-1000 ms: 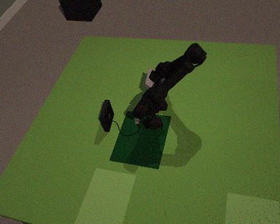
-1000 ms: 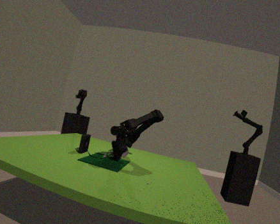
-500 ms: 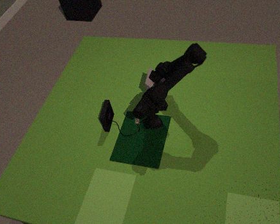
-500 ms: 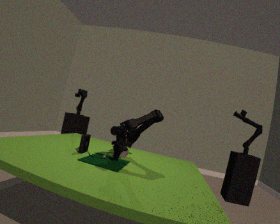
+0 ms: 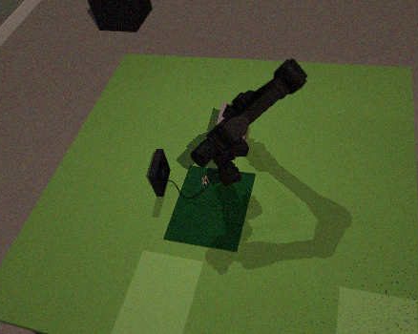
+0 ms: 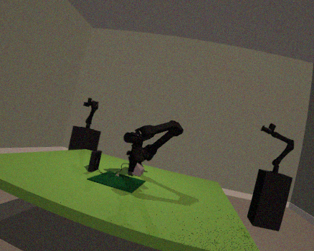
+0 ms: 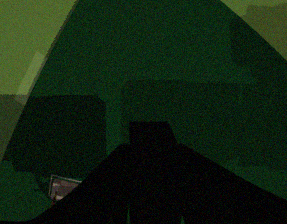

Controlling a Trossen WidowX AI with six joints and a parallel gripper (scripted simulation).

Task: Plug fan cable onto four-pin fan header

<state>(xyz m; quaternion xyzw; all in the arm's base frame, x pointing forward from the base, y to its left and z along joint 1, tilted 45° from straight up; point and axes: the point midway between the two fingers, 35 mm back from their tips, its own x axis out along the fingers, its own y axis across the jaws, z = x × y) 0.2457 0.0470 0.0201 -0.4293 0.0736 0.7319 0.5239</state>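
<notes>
Right now my gripper tip is 90 mm to the left of the four-pin header and 60 mm above it. Round my gripper tip: dark green board (90 mm ahead, 80 mm below, 30 mm to the right); then black plug (10 mm above); then black fan (220 mm to the right, 30 mm ahead).
</notes>
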